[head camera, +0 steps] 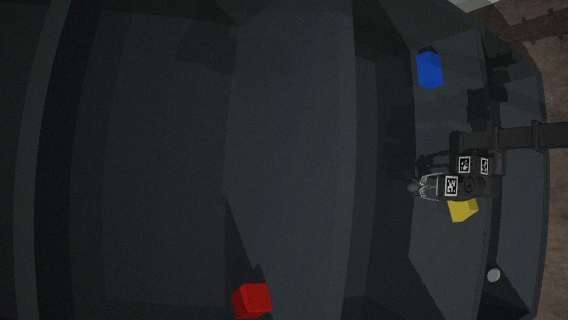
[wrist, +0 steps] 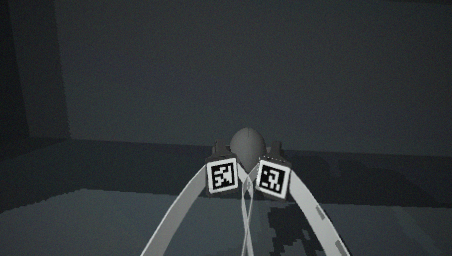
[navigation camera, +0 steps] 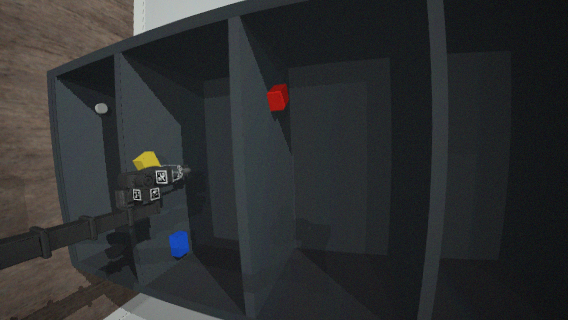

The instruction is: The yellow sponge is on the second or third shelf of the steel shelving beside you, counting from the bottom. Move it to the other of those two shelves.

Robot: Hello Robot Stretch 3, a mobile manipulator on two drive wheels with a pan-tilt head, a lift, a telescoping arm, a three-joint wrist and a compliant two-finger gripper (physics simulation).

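Frame: origin at the robot's base, x back, y up, z left, level; metres.
Seen in the pictures: gripper, fingertip midpoint: (head camera: 408,186) (navigation camera: 189,170).
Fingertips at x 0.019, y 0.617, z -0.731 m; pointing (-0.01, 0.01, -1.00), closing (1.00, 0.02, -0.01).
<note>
Offsets run from my fingertips to a thing's top centre.
The yellow sponge {dz +0.145, dx -0.022, dy -0.039 m} (head camera: 461,210) (navigation camera: 146,160) lies on the same shelf board as the blue block, one level below the red block's board, in the steel shelving (head camera: 348,165) (navigation camera: 237,125). It is partly hidden by the gripper body and does not show in the wrist view. My gripper (head camera: 414,187) (navigation camera: 186,170) (wrist: 247,146) is shut, its fingertips pressed together with nothing between them. The fingers reach past the sponge toward the back of that bay, and the wrist body is over or right beside the sponge.
A blue block {dz +0.026, dx +0.317, dy -0.039 m} (head camera: 429,69) (navigation camera: 179,243) is on the sponge's shelf, on the arm's side. A red block {dz +0.003, dx -0.257, dy +0.419 m} (head camera: 252,300) (navigation camera: 277,97) is on the shelf above. A small white object {dz +0.042, dx -0.307, dy -0.517 m} (head camera: 493,275) (navigation camera: 101,108) is on the board below. The arm (head camera: 520,137) (navigation camera: 65,237) extends in from the open front.
</note>
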